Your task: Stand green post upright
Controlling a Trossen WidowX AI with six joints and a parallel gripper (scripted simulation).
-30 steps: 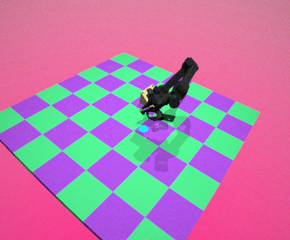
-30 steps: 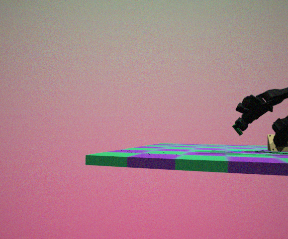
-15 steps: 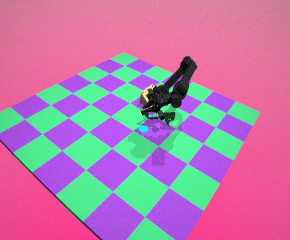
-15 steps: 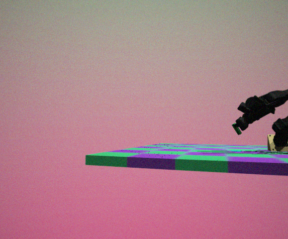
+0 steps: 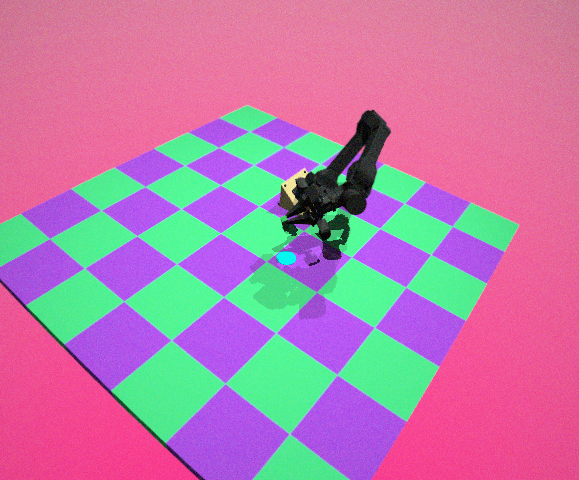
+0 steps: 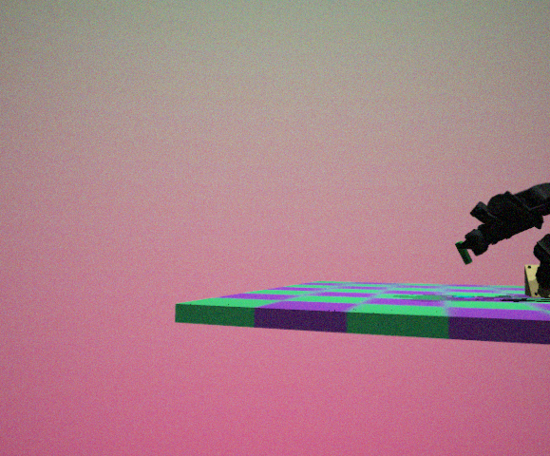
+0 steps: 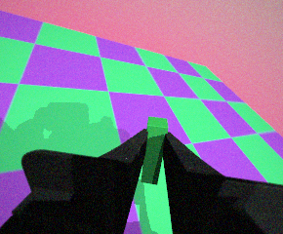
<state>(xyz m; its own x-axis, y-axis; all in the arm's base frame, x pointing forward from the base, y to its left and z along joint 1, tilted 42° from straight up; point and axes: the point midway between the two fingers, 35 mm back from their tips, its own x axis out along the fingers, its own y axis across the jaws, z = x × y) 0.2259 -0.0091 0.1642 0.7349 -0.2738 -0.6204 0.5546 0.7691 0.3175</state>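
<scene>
Right now my gripper tip is 140 mm above the cyan circle and 10 mm to the right of it. Round my gripper tip: green post: 20 mm below, 10 mm behind.
</scene>
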